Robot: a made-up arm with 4 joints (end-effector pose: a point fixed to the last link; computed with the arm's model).
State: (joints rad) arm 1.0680 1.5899 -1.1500 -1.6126
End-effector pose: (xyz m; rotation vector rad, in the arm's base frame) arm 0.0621 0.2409 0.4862 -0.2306 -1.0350 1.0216
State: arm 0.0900 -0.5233 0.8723 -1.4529
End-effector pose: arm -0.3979 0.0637 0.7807 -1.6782 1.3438 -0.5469
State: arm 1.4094 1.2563 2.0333 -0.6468
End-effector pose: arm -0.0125 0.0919 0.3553 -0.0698 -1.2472 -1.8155
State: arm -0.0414 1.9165 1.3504 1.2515
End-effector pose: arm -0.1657 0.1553 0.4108 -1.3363 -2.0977 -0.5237
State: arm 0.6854 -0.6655 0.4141 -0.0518
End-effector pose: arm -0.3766 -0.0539 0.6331 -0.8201 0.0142 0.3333
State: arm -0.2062 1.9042 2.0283 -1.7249
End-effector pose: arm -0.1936 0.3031 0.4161 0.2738 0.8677 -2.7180
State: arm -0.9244 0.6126 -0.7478 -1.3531
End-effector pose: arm -0.4159 0.3026 0.6388 0.6213 1.3085 -0.2679
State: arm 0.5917 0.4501 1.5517 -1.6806
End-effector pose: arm -0.3786 0.0763 0.4490 -0.9405 0.3610 -1.8989
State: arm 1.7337 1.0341 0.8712 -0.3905
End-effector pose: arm 0.1091 0.0363 0.4953 -0.0186 -2.1228 -0.2964
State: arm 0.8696 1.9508 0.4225 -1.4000
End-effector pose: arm 0.0632 0.1886 0.4665 0.5431 -0.9909 -0.5294
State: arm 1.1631 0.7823 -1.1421 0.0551
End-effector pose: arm -0.0125 0.1693 0.3638 0.9682 -1.2245 1.4565
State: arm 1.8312 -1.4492 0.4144 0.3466
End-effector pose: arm -0.3128 -0.0641 0.6745 -1.3687 -0.5080 0.6262
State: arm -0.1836 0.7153 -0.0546 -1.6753
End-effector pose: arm -0.3984 0.1614 0.4754 -0.2331 1.0757 -0.4998
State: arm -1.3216 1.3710 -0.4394 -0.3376
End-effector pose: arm -0.3265 0.3341 0.5110 0.3068 -0.0249 -0.9301
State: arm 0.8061 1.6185 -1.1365 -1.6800
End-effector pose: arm 0.0359 0.2288 0.4550 -0.1561 -0.8218 0.8383
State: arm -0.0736 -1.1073 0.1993 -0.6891
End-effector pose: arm -0.3152 0.0231 0.8574 -0.7264 1.6481 0.2940
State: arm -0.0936 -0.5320 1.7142 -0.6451
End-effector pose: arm -0.3540 0.1042 0.8608 -2.0945 0.6290 0.0243
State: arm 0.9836 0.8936 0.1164 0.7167
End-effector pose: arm -0.0202 0.0649 0.4080 0.3095 -2.2717 0.6770
